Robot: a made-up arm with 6 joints. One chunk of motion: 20 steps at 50 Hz.
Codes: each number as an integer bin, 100 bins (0 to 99) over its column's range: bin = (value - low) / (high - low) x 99, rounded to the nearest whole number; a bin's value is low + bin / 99 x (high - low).
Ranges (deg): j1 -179.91..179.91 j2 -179.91..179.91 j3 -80..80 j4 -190.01..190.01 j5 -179.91..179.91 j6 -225.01..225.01
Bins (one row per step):
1: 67 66 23 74 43 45
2: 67 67 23 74 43 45
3: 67 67 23 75 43 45
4: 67 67 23 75 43 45
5: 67 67 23 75 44 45
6: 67 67 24 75 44 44
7: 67 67 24 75 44 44
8: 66 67 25 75 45 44
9: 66 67 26 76 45 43
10: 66 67 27 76 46 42
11: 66 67 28 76 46 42
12: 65 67 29 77 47 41
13: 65 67 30 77 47 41
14: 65 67 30 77 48 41
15: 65 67 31 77 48 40
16: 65 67 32 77 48 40
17: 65 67 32 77 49 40
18: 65 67 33 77 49 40
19: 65 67 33 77 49 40
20: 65 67 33 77 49 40
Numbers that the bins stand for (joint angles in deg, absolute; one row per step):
1: 63.60 59.97 -42.83 94.05 -23.62 -20.46
2: 63.60 63.60 -42.83 94.05 -23.62 -20.46
3: 63.60 63.60 -42.83 97.88 -23.62 -20.46
4: 63.60 63.60 -42.83 97.88 -23.62 -20.46
5: 63.60 63.60 -42.83 97.88 -19.99 -20.46
6: 63.60 63.60 -41.21 97.88 -19.99 -25.00
7: 63.60 63.60 -41.21 97.88 -19.99 -25.00
8: 59.97 63.60 -39.60 97.88 -16.36 -25.00
9: 59.97 63.60 -37.98 101.72 -16.36 -29.55
10: 59.97 63.60 -36.36 101.72 -12.72 -34.09
11: 59.97 63.60 -34.75 101.72 -12.72 -34.09
12: 56.34 63.60 -33.13 105.56 -9.09 -38.64
13: 56.34 63.60 -31.52 105.56 -9.09 -38.64
14: 56.34 63.60 -31.52 105.56 -5.45 -38.64
15: 56.34 63.60 -29.90 105.56 -5.45 -43.18
16: 56.34 63.60 -28.28 105.56 -5.45 -43.18
17: 56.34 63.60 -28.28 105.56 -1.82 -43.18
18: 56.34 63.60 -26.67 105.56 -1.82 -43.18
19: 56.34 63.60 -26.67 105.56 -1.82 -43.18
20: 56.34 63.60 -26.67 105.56 -1.82 -43.18

